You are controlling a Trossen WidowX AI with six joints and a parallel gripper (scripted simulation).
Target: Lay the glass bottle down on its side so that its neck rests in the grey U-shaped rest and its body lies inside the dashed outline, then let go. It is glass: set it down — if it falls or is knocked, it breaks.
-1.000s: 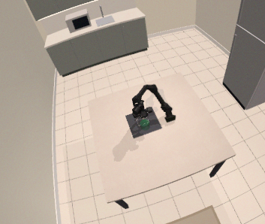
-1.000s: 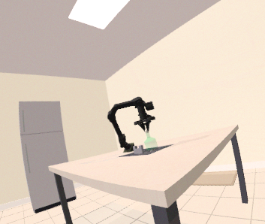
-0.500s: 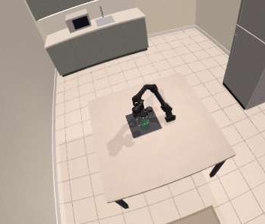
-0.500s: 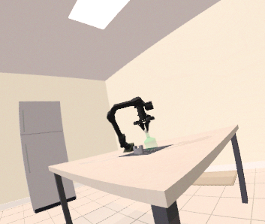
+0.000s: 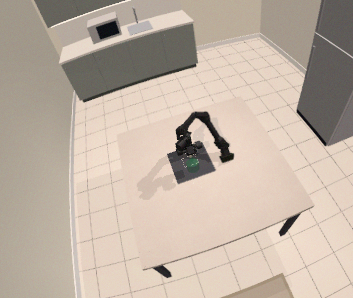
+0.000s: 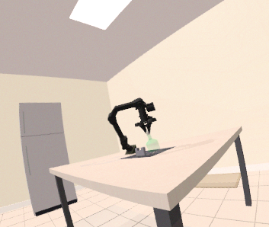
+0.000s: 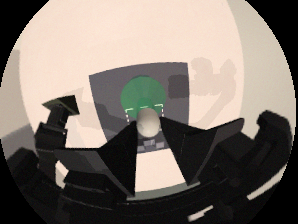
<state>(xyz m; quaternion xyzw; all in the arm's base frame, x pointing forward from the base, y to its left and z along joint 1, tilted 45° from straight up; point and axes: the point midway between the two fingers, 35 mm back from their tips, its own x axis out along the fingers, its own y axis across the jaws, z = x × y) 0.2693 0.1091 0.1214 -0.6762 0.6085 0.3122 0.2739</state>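
Now: gripper tip 150 mm above the dark grey mat and 50 mm to the left of it. Round my gripper tip: green glass bottle (50 mm below, 10 mm to the left).
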